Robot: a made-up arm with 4 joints. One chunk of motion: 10 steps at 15 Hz.
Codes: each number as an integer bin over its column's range. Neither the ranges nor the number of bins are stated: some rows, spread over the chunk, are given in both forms.
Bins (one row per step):
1: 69 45 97 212
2: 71 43 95 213
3: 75 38 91 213
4: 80 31 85 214
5: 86 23 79 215
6: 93 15 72 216
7: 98 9 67 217
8: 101 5 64 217
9: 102 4 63 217
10: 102 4 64 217
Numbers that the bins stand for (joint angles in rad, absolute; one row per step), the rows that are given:
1: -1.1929 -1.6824 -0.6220 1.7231
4: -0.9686 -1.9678 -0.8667 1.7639
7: -0.6016 -2.4165 -1.2337 1.8251
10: -0.5200 -2.5184 -1.2949 1.8251
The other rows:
2: -1.1522 -1.7231 -0.6627 1.7435
3: -1.0706 -1.8251 -0.7443 1.7435
5: -0.8463 -2.1310 -0.9890 1.7843
6: -0.7035 -2.2941 -1.1318 1.8047
8: -0.5404 -2.4980 -1.2949 1.8251
9: -0.5200 -2.5184 -1.3153 1.8251

